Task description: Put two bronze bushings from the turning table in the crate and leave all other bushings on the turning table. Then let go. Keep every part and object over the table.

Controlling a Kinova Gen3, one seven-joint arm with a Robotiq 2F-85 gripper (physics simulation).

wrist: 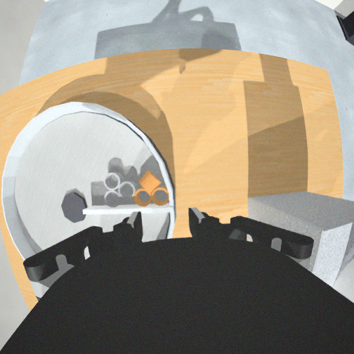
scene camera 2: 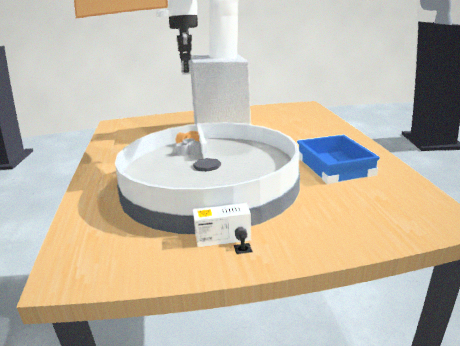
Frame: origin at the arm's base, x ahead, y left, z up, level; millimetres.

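Seen in the pictures: gripper, fingertip midpoint: (scene camera 2: 186, 74); arm's base at its link origin: (scene camera 2: 223, 56).
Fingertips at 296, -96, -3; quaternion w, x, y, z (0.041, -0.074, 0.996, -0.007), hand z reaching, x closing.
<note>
Pixels of each thing's middle, then the offset from my fingertips to it, as dx, dy, dz. "*": a spot on its surface instead.
- blue crate at the middle of its body: (scene camera 2: 336, 157) +111, +384, -215
- white divider at a spot on its surface: (scene camera 2: 202, 144) * +147, +42, -151
- white labelled box at a spot on its surface: (scene camera 2: 215, 232) * +452, +77, -213
- black knob at a spot on its surface: (scene camera 2: 241, 234) * +462, +124, -213
Three orange-bronze bushings stand or lie together on the turning table (scene camera 2: 155, 192) (wrist: 55, 150), beside its divider: two show as round rings (wrist: 142, 196) (wrist: 160, 196), and a third bronze bushing (wrist: 150, 180) shows as a diamond shape beside them. In the scene view the bronze bushings (scene camera 2: 187, 136) partly overlap. Three grey bushings (scene camera 2: 186, 147) (wrist: 126, 189) show as rings next to them, towards the hub. The blue crate (scene camera 2: 352, 171) stands right of the turning table in the scene view; no bushing shows in it. My gripper (scene camera 2: 185, 71) (wrist: 165, 220) is partly open, empty, high above the table's back.
A white divider (scene camera 2: 202, 144) (wrist: 125, 210) runs from the turning table's wall towards its dark hub (scene camera 2: 207, 164) (wrist: 73, 206). The grey robot pedestal (scene camera 2: 220, 90) (wrist: 300, 215) stands behind. A white labelled box (scene camera 2: 215, 232) with a black knob (scene camera 2: 241, 234) is at the front.
</note>
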